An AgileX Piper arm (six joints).
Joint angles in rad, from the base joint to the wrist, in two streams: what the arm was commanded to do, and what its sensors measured. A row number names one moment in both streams.
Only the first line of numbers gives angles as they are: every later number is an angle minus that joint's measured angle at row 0.
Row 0, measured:
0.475 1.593 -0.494 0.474 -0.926 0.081
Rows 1 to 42, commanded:
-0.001 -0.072 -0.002 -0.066 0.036 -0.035
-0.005 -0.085 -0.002 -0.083 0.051 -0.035
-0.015 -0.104 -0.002 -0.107 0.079 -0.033
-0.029 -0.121 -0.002 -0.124 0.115 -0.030
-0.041 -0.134 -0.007 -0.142 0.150 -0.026
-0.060 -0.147 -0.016 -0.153 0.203 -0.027
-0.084 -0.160 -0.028 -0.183 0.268 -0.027
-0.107 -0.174 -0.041 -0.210 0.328 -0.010
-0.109 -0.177 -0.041 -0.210 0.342 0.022
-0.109 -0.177 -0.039 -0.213 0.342 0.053
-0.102 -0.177 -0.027 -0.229 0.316 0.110
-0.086 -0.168 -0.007 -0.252 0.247 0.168
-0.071 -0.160 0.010 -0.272 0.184 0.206
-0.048 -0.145 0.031 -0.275 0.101 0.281
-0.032 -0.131 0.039 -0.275 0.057 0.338
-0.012 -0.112 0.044 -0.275 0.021 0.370
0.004 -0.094 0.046 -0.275 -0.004 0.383
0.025 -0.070 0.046 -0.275 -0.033 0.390
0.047 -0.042 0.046 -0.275 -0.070 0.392
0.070 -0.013 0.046 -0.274 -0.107 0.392
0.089 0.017 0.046 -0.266 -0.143 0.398
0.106 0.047 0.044 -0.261 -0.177 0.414
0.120 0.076 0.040 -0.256 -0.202 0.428
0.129 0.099 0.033 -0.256 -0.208 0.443
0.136 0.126 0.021 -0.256 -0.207 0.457
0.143 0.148 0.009 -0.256 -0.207 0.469
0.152 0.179 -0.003 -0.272 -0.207 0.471
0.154 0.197 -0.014 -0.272 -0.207 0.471
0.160 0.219 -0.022 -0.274 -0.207 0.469
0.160 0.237 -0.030 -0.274 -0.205 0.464
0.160 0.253 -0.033 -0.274 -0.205 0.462
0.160 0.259 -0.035 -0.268 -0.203 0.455
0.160 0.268 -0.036 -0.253 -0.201 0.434
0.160 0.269 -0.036 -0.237 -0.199 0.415
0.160 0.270 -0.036 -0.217 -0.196 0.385
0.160 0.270 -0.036 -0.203 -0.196 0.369
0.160 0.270 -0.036 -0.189 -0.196 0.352
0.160 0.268 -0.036 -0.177 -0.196 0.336
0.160 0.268 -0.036 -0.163 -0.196 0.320
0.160 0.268 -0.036 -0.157 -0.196 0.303
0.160 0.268 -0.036 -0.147 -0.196 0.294
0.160 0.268 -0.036 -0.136 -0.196 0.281
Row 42, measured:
0.158 0.268 -0.031 -0.180 -0.181 0.353
